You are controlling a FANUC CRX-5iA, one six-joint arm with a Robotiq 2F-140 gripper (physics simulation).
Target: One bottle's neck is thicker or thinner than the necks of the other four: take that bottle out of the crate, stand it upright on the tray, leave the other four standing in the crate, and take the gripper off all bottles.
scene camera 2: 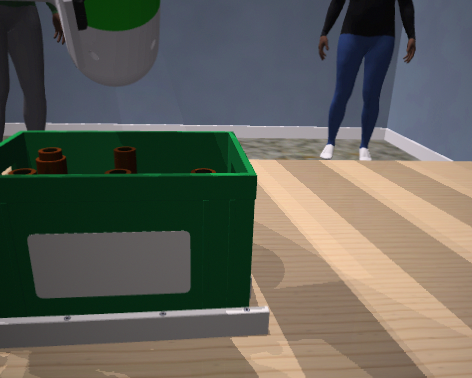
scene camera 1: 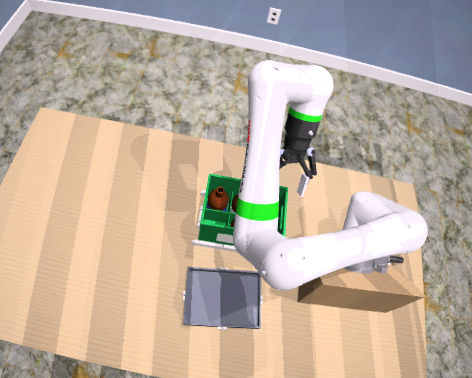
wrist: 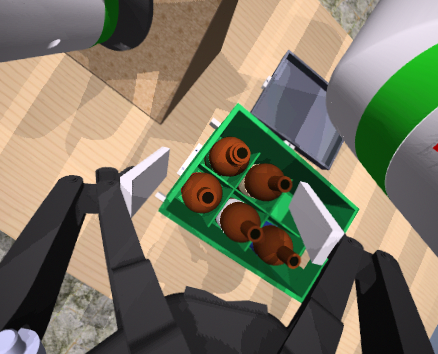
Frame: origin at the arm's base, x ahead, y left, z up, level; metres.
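Seen in the pictures: gripper, fingertip midpoint: (scene camera 2: 9, 75) (scene camera 1: 281, 195) (wrist: 231, 178).
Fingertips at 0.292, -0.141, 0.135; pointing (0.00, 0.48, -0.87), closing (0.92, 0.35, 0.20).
A point is followed by its place in that frame, as x, y, z.
The green crate (scene camera 1: 212, 232) {0.486, -0.040, 0.002} (scene camera 2: 220, 250) {0.495, -0.226, -0.021} (wrist: 260, 137) {0.319, -0.045, 0.031} holds five brown bottles, all standing. The bottle with the thicker, stepped neck (scene camera 2: 51, 164) {0.310, -0.104, 0.032} (wrist: 226, 159) {0.297, -0.103, 0.012} is in the tray-side row, at the end nearest the robot's base. Beside it in that row is a thin-necked bottle (scene camera 2: 125, 160) {0.394, -0.098, 0.034} (wrist: 262, 181) {0.373, -0.095, 0.006}; that row's far compartment is empty. The other row holds a near bottle (wrist: 197, 189) {0.286, -0.171, 0.010}, a middle bottle (wrist: 239, 220) {0.377, -0.174, 0.008} and a far bottle (scene camera 1: 218, 201) {0.481, -0.155, 0.005} (wrist: 271, 245) {0.457, -0.179, 0.004}. My gripper (scene camera 1: 291, 175) (wrist: 231, 178) {0.292, -0.141, 0.135} is wide open and empty, above and apart from the bottles. The grey tray (scene camera 1: 222, 300) {0.419, 0.152, -0.113} (wrist: 300, 115) {0.411, 0.132, -0.113} is empty.
White rails (scene camera 1: 210, 244) {0.485, -0.032, -0.089} (scene camera 2: 150, 327) {0.424, -0.236, -0.100} edge the crate's base. A wooden block (scene camera 1: 360, 295) {0.010, 0.128, 0.071} (wrist: 165, 65) {0.119, -0.026, -0.026} stands under the robot's base. The arm hangs over part of the crate in scene camera 1's view. Two people stand in the background of scene camera 2's view.
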